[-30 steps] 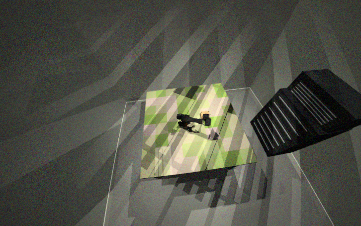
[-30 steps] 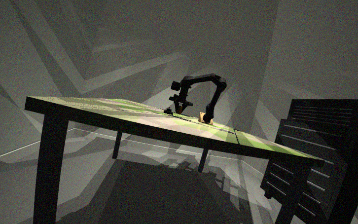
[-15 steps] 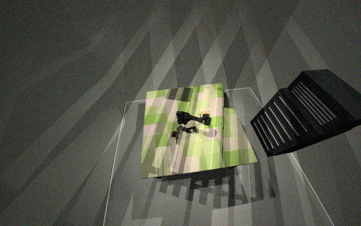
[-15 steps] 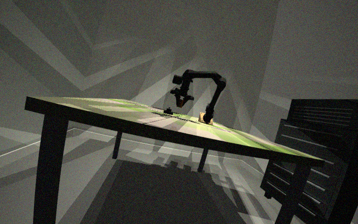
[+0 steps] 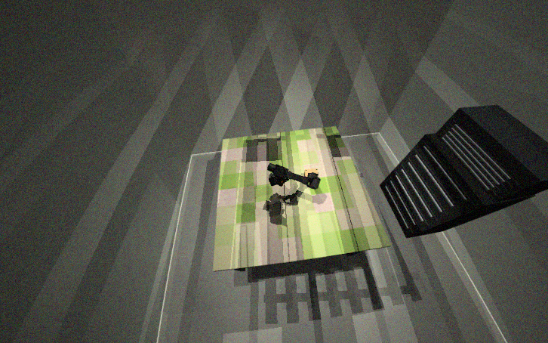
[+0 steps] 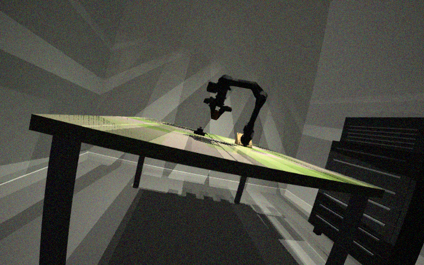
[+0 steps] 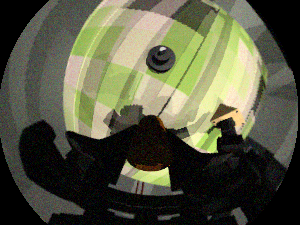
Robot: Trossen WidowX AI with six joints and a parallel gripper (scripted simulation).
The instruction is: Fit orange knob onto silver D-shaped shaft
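Right now my gripper tip is 15 cm to the left of the round dark pedestal, 11 cm above it and 6 cm short of it. Also, from my gripper tip: orange knob: 3 cm above.
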